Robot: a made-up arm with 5 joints.
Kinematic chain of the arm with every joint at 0, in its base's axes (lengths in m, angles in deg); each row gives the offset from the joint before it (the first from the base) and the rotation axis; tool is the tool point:
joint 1: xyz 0 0 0.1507 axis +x
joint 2: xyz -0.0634 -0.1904 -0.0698 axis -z
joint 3: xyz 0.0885 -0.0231 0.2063 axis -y
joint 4: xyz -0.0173 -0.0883 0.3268 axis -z
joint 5: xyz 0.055 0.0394 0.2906 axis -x
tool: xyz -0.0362 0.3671 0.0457
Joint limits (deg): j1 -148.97..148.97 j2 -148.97..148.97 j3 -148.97..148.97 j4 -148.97..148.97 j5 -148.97..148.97
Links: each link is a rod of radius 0.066 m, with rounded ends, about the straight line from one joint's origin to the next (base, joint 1, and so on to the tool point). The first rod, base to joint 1, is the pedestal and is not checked.
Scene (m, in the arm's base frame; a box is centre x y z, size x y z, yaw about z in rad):
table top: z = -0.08
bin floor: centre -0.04 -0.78 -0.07 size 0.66 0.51 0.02 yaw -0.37
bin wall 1: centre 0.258 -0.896 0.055 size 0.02 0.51 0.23 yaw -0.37
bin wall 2: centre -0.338 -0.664 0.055 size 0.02 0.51 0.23 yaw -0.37
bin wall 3: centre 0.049 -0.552 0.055 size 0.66 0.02 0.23 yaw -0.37
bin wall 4: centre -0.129 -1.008 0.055 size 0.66 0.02 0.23 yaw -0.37
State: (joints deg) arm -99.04 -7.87 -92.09 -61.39 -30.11
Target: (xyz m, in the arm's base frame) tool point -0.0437 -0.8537 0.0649
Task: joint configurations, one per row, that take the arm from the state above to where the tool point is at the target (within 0.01 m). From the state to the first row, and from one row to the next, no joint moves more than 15 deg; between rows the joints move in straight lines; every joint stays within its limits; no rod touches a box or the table.
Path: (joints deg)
1: -93.90 2.75 -98.41 -47.22 -29.90
2: -88.76 13.37 -104.73 -33.05 -29.70
3: -83.62 23.99 -111.05 -18.88 -29.49
4: -78.49 34.60 -117.37 -4.71 -29.29
5: -73.35 45.22 -123.69 9.46 -29.08
6: -68.21 55.84 -130.01 23.64 -28.88
7: -63.07 66.46 -136.33 37.81 -28.67
8: -57.93 77.08 -142.65 51.98 -28.47
9: -52.79 87.70 -148.97 66.15 -28.26

